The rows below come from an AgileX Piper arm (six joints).
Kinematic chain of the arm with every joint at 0, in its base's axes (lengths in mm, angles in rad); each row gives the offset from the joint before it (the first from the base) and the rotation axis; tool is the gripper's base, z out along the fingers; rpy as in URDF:
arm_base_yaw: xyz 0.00 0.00 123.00 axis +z
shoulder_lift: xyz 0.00 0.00 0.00 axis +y
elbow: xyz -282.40 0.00 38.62 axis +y
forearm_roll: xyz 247.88 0.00 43.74 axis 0.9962 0 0.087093
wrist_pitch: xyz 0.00 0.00 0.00 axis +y
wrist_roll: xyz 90.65 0.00 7.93 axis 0.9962 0 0.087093
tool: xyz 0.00 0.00 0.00 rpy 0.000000 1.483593 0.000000
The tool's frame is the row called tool.
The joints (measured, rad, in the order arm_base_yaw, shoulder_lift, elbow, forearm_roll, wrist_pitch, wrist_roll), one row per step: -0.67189, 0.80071, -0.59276, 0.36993, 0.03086, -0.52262; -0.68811, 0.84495, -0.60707, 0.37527, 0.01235, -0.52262; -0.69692, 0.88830, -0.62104, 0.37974, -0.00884, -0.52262; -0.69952, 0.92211, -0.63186, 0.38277, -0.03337, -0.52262; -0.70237, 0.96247, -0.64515, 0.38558, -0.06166, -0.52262; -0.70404, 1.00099, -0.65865, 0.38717, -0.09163, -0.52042; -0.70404, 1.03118, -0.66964, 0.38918, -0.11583, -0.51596; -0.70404, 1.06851, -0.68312, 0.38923, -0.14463, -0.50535; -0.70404, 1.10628, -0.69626, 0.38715, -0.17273, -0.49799; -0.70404, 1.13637, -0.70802, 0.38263, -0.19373, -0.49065
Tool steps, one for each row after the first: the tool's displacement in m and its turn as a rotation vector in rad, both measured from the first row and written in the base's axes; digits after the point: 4 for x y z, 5 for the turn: 0.0054, -0.0089, -0.0014, 0.01138, 0.00711, -0.02362; 0.0114, -0.0169, -0.0030, 0.01997, 0.01257, -0.04087; 0.0164, -0.0229, -0.0039, 0.02115, 0.01185, -0.05299; 0.0225, -0.0300, -0.0053, 0.02212, 0.01207, -0.06680; 0.0283, -0.0368, -0.0065, 0.02124, 0.00911, -0.08016; 0.0332, -0.0420, -0.0074, 0.02231, 0.00391, -0.09022; 0.0391, -0.0484, -0.0091, 0.02617, -0.00339, -0.10237; 0.0452, -0.0547, -0.0113, 0.02665, -0.00620, -0.11303; 0.0501, -0.0597, -0.0130, 0.02595, -0.00783, -0.12016
